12 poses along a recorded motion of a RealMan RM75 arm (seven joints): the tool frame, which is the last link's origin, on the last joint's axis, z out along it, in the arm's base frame.
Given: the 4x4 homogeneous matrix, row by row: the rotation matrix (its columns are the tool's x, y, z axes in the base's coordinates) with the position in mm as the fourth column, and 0 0 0 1 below. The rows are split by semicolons.
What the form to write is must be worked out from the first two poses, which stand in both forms.
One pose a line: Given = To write
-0.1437 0.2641 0.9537 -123.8; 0.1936 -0.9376 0.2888 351.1; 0.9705 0.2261 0.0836 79.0; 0 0 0 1 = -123.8 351.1 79.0 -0.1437 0.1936 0.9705 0.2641 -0.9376 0.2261
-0.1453 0.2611 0.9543 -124.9; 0.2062 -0.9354 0.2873 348.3; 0.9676 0.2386 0.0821 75.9; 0 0 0 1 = -124.9 348.3 75.9 -0.1453 0.2062 0.9676 0.2611 -0.9354 0.2386
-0.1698 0.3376 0.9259 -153.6; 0.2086 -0.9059 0.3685 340.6; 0.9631 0.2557 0.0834 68.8; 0 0 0 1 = -153.6 340.6 68.8 -0.1698 0.2086 0.9631 0.3376 -0.9059 0.2557
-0.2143 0.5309 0.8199 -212.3; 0.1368 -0.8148 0.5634 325.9; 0.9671 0.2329 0.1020 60.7; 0 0 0 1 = -212.3 325.9 60.7 -0.2143 0.1368 0.9671 0.5309 -0.8148 0.2329
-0.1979 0.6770 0.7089 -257.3; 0.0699 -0.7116 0.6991 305.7; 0.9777 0.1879 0.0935 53.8; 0 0 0 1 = -257.3 305.7 53.8 -0.1979 0.0699 0.9777 0.6770 -0.7116 0.1879
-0.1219 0.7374 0.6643 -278.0; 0.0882 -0.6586 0.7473 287.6; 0.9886 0.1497 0.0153 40.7; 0 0 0 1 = -278.0 287.6 40.7 -0.1219 0.0882 0.9886 0.7374 -0.6586 0.1497
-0.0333 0.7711 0.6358 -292.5; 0.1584 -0.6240 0.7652 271.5; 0.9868 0.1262 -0.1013 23.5; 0 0 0 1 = -292.5 271.5 23.5 -0.0333 0.1584 0.9868 0.7711 -0.6240 0.1262
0.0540 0.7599 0.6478 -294.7; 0.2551 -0.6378 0.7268 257.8; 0.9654 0.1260 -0.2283 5.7; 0 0 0 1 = -294.7 257.8 5.7 0.0540 0.2551 0.9654 0.7599 -0.6378 0.1260
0.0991 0.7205 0.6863 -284.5; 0.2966 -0.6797 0.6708 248.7; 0.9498 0.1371 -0.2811 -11.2; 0 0 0 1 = -284.5 248.7 -11.2 0.0991 0.2966 0.9498 0.7205 -0.6797 0.1371
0.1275 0.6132 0.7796 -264.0; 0.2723 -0.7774 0.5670 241.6; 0.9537 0.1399 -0.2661 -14.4; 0 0 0 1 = -264.0 241.6 -14.4 0.1275 0.2723 0.9537 0.6132 -0.7774 0.1399
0.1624 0.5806 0.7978 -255.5; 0.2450 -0.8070 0.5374 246.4; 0.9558 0.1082 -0.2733 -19.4; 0 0 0 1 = -255.5 246.4 -19.4 0.1624 0.2450 0.9558 0.5806 -0.8070 0.1082
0.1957 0.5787 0.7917 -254.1; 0.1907 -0.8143 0.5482 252.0; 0.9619 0.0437 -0.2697 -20.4; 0 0 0 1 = -254.1 252.0 -20.4 0.1957 0.1907 0.9619 0.5787 -0.8143 0.0437
